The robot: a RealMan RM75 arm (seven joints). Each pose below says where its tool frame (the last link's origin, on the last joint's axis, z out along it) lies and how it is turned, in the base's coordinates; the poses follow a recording.
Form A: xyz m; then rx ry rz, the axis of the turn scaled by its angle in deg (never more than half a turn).
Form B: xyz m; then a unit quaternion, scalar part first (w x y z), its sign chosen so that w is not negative. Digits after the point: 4 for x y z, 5 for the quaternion.
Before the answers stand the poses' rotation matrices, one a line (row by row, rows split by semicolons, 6 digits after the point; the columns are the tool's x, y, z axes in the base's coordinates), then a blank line. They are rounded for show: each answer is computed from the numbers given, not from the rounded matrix.
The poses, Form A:
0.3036, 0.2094, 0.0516, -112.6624, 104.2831, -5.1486
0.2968, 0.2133, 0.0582, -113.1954, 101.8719, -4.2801
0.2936, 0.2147, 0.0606, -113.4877, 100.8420, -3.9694
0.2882, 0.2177, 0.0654, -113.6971, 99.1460, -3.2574
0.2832, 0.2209, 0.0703, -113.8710, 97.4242, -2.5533
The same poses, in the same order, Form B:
0.124092 -0.929086 0.348426; -0.958888 -0.021968 0.282932; -0.255214 -0.369211 -0.893615
0.155306 -0.923892 0.349719; -0.949971 -0.042564 0.309425; -0.270990 -0.380279 -0.884281
0.168992 -0.921448 0.349822; -0.946094 -0.052153 0.319665; -0.276311 -0.384985 -0.880590
0.190162 -0.917189 0.350147; -0.938194 -0.064717 0.340005; -0.289189 -0.393162 -0.872808
0.211484 -0.912450 0.350300; -0.929546 -0.077019 0.360572; -0.302025 -0.401875 -0.864452

0.3036, 0.2094, 0.0516, 0.22831, -0.71409, 0.66098, -0.03263
0.2968, 0.2133, 0.0582, 0.23899, -0.72148, 0.64931, -0.02728
0.2936, 0.2147, 0.0606, 0.24303, -0.72487, 0.64410, -0.02535
0.2882, 0.2177, 0.0654, 0.25132, -0.72933, 0.63599, -0.02090
0.2832, 0.2209, 0.0703, 0.25981, -0.73365, 0.62768, -0.01645

